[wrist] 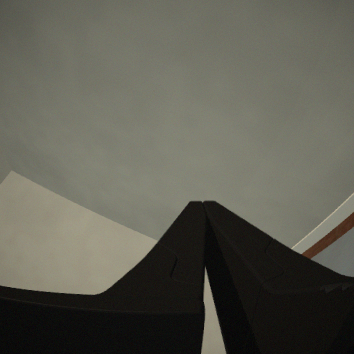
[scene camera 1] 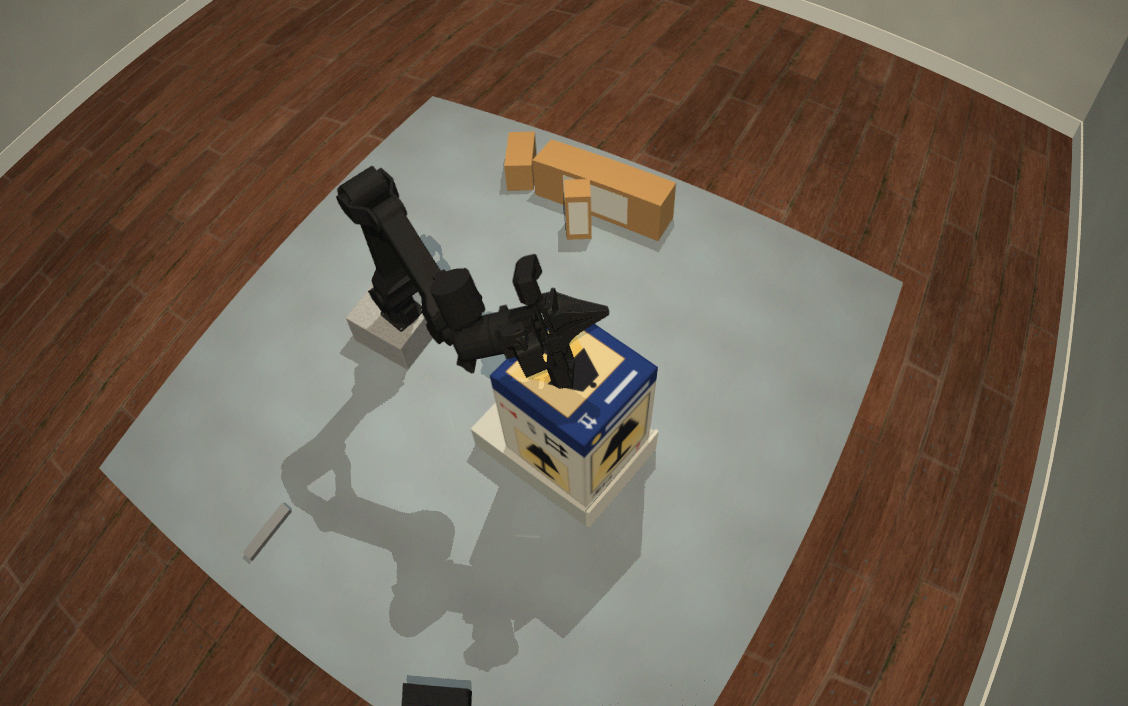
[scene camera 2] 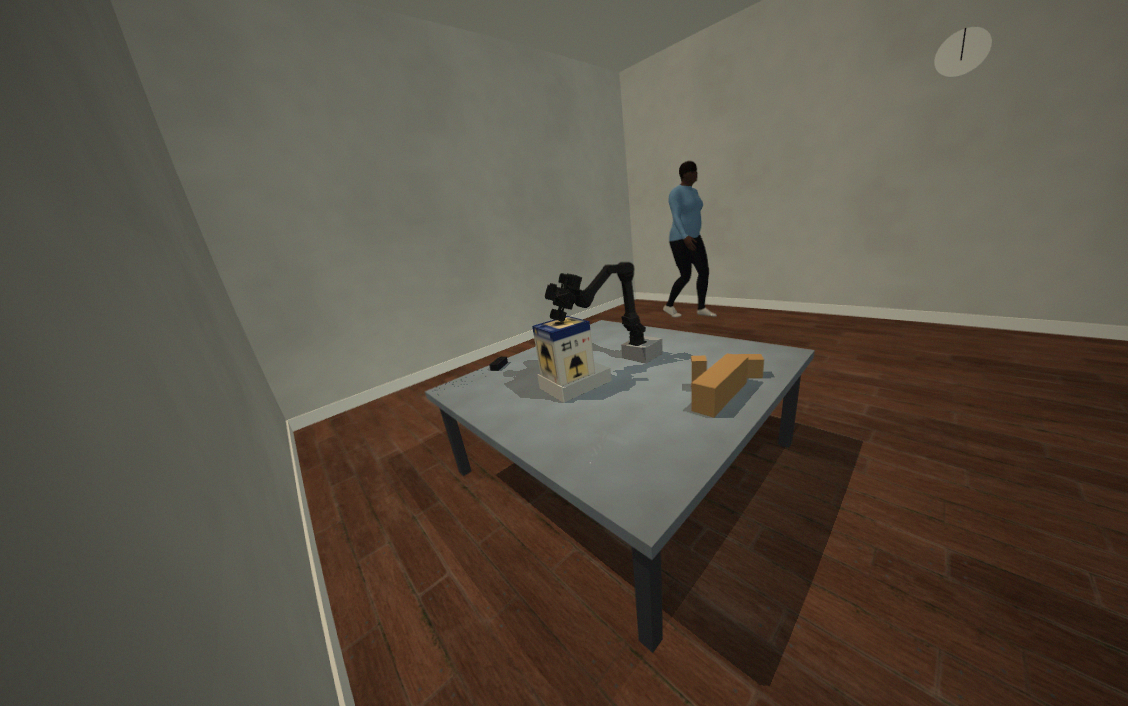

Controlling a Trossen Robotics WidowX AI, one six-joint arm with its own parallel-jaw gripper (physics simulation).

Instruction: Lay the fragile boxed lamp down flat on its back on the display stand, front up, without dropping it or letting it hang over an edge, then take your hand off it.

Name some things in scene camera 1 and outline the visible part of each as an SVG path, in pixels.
My gripper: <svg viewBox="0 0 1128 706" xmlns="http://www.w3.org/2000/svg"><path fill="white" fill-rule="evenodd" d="M523 256L516 262L512 282L520 303L527 306L508 309L507 305L502 305L499 307L499 312L490 314L488 324L492 345L496 353L499 355L504 354L506 359L517 358L526 378L547 369L554 386L558 388L572 387L574 384L575 360L569 343L579 333L609 315L609 308L605 305L558 293L555 288L551 288L550 292L541 293L537 279L542 274L542 269L537 255ZM545 345L548 350L547 362L545 362L543 358L543 347Z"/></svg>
A grey bar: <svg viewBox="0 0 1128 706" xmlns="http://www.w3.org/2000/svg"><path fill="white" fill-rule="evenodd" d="M283 503L281 503L243 551L250 560L253 561L292 512Z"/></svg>
